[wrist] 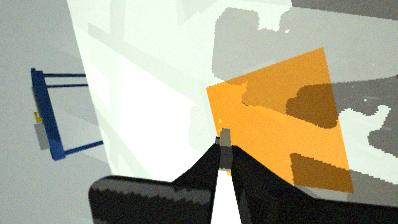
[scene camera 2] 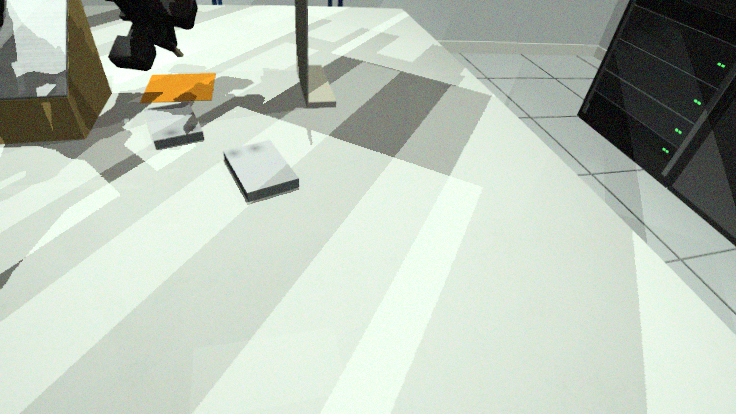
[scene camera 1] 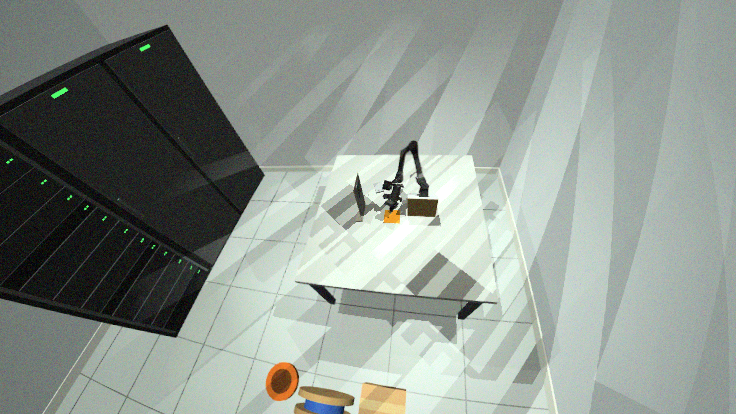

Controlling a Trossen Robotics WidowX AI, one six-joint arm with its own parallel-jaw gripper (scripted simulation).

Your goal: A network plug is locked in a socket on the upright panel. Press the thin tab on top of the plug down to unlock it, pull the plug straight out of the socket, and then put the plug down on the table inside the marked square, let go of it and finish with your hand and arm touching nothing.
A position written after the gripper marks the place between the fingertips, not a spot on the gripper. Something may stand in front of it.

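Observation:
An orange marked square (scene camera 2: 170, 87) can be seen, and the wrist view (wrist: 284, 115) shows the square too. The gripper (scene camera 2: 174, 48) is likewise visible in the wrist view (wrist: 224, 150).

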